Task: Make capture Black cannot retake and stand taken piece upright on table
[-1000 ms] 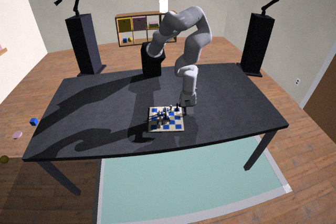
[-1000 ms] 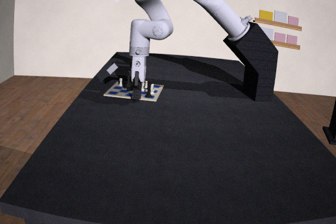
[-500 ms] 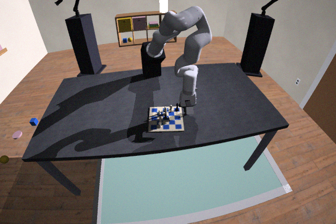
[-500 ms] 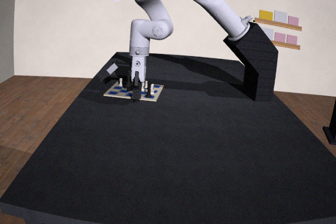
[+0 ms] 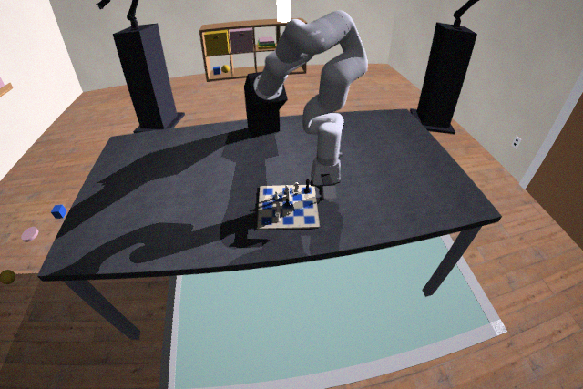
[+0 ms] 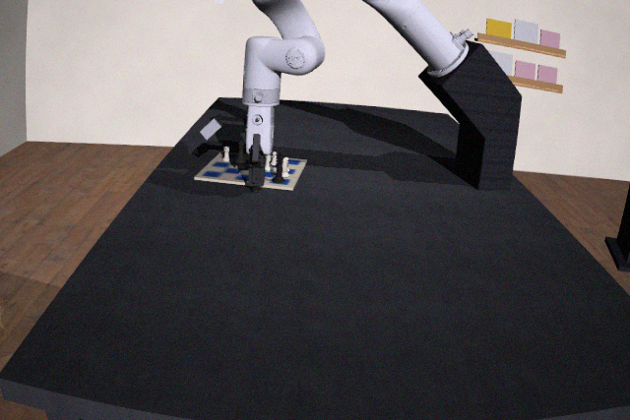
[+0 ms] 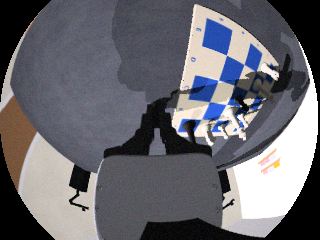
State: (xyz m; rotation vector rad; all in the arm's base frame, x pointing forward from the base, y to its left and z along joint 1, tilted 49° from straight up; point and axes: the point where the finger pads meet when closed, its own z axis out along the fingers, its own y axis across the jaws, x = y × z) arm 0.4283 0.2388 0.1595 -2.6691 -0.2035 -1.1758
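The white piece is 13 cm to the right of my hand and 3 cm ahead of it. Round my hand: blue-and-cream chessboard (13 cm to the right, 6 cm ahead, 3 cm below).
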